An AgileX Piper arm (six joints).
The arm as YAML. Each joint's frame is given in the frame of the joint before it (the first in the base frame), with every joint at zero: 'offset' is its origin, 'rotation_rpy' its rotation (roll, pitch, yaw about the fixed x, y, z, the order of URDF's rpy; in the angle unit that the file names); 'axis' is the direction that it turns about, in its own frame. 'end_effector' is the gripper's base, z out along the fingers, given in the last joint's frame.
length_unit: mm
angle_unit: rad
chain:
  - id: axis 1
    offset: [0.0, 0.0, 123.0]
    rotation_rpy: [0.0, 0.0, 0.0]
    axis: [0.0, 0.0, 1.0]
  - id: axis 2
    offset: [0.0, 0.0, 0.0]
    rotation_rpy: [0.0, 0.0, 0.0]
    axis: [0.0, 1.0, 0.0]
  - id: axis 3
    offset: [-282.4, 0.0, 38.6]
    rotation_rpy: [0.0, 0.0, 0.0]
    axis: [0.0, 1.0, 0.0]
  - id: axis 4
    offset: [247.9, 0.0, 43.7]
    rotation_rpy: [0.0, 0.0, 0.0]
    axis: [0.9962, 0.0, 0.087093]
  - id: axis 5
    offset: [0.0, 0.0, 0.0]
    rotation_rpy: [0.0, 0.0, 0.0]
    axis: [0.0, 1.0, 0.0]
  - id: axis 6
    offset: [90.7, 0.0, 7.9]
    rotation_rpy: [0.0, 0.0, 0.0]
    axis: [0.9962, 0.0, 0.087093]
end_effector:
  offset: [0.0, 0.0, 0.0]
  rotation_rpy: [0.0, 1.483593, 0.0]
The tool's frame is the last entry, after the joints.
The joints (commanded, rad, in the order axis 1, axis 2, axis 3, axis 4, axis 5, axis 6), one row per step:
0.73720 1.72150 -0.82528 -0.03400 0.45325 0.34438
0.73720 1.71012 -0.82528 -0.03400 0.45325 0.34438
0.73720 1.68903 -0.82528 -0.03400 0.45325 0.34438
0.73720 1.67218 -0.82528 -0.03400 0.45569 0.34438
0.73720 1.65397 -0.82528 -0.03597 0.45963 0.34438
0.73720 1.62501 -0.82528 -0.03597 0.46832 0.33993
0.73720 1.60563 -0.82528 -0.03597 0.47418 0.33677
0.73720 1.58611 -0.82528 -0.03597 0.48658 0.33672
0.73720 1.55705 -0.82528 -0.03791 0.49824 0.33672
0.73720 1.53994 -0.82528 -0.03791 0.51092 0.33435
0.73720 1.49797 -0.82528 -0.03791 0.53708 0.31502
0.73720 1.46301 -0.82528 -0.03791 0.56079 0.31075
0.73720 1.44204 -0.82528 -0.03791 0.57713 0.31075
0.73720 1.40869 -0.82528 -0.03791 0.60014 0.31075
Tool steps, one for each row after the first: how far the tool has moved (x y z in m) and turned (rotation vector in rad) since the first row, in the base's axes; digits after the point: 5 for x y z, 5 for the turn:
-0.00019 -0.00017 0.00338 0.00765 -0.00843 0.00000
-0.00061 -0.00055 0.00964 0.02183 -0.02404 0.00000
-0.00116 -0.00106 0.01455 0.03147 -0.03475 -0.00006
-0.00185 -0.00181 0.01980 0.03995 -0.04633 0.00122
-0.00333 -0.00319 0.02801 0.05224 -0.06246 0.00516
-0.00441 -0.00420 0.03345 0.06035 -0.07330 0.00794
-0.00597 -0.00566 0.03867 0.06488 -0.07881 0.00764
-0.00796 -0.00763 0.04660 0.07523 -0.09291 0.00854
-0.00959 -0.00916 0.05099 0.07731 -0.09697 0.01037
-0.01352 -0.01283 0.06178 0.08191 -0.11370 0.02750
-0.01715 -0.01622 0.07049 0.08772 -0.12352 0.03065
-0.01955 -0.01846 0.07553 0.09051 -0.12724 0.03010
-0.02336 -0.02201 0.08351 0.09699 -0.13533 0.02929

